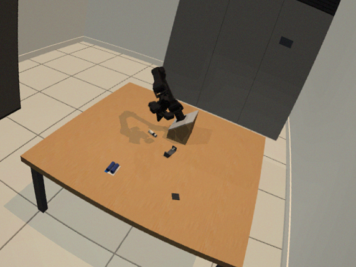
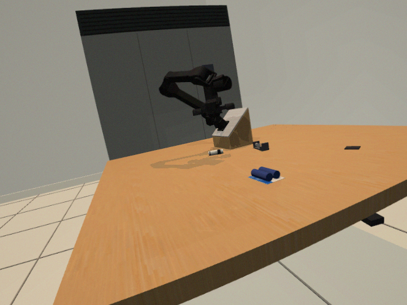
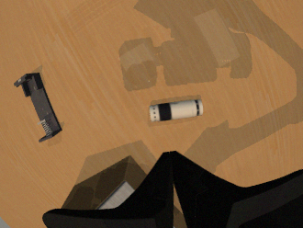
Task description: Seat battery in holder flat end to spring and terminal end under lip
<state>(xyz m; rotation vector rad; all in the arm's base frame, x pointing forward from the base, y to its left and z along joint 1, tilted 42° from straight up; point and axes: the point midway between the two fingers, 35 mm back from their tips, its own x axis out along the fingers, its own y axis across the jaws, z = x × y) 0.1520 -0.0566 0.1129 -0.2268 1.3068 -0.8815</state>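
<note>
Now: the battery 10 mm behind my gripper tip, 20 mm to the right of it and 110 mm below it. The rest, counted from my gripper tip: flat black square: 440 mm ahead, 290 mm to the left, 120 mm below; then card: 440 mm ahead, 90 mm to the right, 110 mm below.
</note>
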